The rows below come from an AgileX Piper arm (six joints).
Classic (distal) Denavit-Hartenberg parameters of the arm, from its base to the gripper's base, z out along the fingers. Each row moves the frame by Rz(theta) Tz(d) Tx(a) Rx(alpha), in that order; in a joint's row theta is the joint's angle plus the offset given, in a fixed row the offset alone. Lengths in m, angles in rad.
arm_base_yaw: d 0.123  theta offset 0  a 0  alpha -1.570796
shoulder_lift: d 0  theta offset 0.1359  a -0.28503  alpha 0
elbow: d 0  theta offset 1.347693  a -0.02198  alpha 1.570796
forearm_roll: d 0.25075  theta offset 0  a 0  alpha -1.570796
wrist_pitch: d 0  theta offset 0  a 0  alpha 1.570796
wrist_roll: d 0.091  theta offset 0  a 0  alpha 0
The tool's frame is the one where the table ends.
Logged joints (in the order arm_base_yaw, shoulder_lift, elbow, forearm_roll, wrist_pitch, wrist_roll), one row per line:
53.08 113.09 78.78 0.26 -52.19 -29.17
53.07 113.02 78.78 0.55 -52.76 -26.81
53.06 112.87 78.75 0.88 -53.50 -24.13
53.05 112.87 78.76 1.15 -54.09 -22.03
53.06 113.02 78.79 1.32 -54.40 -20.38
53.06 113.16 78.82 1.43 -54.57 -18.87
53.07 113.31 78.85 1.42 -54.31 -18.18
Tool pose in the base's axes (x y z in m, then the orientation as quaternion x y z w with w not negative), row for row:
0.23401 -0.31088 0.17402 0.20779 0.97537 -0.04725 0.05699
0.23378 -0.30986 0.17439 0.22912 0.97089 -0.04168 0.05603
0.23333 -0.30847 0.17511 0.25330 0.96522 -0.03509 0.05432
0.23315 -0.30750 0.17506 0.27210 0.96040 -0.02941 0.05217
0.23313 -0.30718 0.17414 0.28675 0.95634 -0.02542 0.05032
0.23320 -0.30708 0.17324 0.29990 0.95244 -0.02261 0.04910
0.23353 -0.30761 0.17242 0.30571 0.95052 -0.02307 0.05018
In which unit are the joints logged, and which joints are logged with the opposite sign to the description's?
The joints are logged in degrees. Opposite sign: arm_base_yaw, elbow, wrist_pitch.
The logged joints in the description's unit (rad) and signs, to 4 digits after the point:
-0.9264 1.9738 -1.3750 0.0045 0.9109 -0.5091
-0.9262 1.9726 -1.3750 0.0096 0.9208 -0.4679
-0.9261 1.9700 -1.3744 0.0154 0.9338 -0.4211
-0.9259 1.9700 -1.3746 0.0201 0.9440 -0.3845
-0.9261 1.9726 -1.3751 0.0230 0.9495 -0.3557
-0.9261 1.9750 -1.3757 0.0250 0.9524 -0.3293
-0.9262 1.9776 -1.3762 0.0248 0.9479 -0.3173

